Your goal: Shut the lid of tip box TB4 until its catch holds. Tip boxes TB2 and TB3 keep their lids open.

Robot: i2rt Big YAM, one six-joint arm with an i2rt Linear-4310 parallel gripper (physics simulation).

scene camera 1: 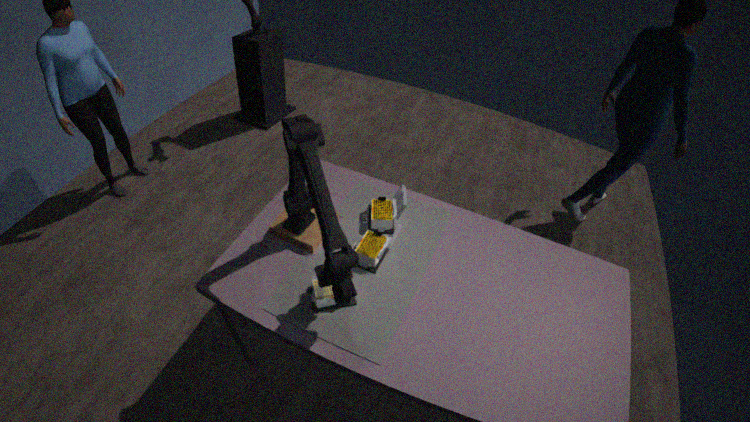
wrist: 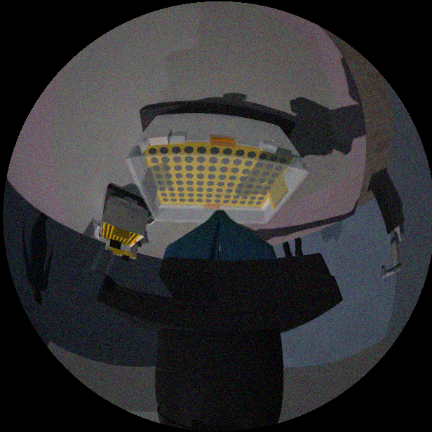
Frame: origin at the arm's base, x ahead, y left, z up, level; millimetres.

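Seen in the pictures: arm's base at its link origin: (scene camera 1: 299,222).
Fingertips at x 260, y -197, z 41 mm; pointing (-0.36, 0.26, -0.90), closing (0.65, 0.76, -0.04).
Offsets run from my fingertips to a thing's top centre. "pt": to the spot under its first point. Level surfaces: height alone.
The tip box under the arm, which I take as TB4, has a pale body and yellow rack @(dy -4, dx +10, dz -2 mm) (scene camera 1: 324,300) (wrist: 212,175). Its see-through lid (wrist: 292,177) lies over the rack in the wrist view; whether the catch holds cannot be told. An orange tab (wrist: 222,141) shows on its far side. My gripper (wrist: 219,215) is shut and empty, its tips at the lid's near edge; contact is unclear. In the scene view the arm hides the tips. Two other yellow-racked boxes, a middle one @(dy +227, dx +47, dz -5 mm) (scene camera 1: 373,244) (wrist: 120,233) and a far one @(dy +413, dx -2, dz -5 mm) (scene camera 1: 382,209), stand open. The far one's lid @(pt dy +468, dx +53, dz +27 mm) (scene camera 1: 401,197) stands upright. No labels are readable.
The boxes stand on a grey-green mat @(dz -80 mm) (scene camera 1: 403,293) on the pink table @(dz -83 mm) (scene camera 1: 524,314). The arm's wooden base plate (scene camera 1: 298,241) is left of the boxes. A dark pedestal (scene camera 1: 259,78) and two people (scene camera 1: 78,62) (scene camera 1: 645,89) are beyond the table.
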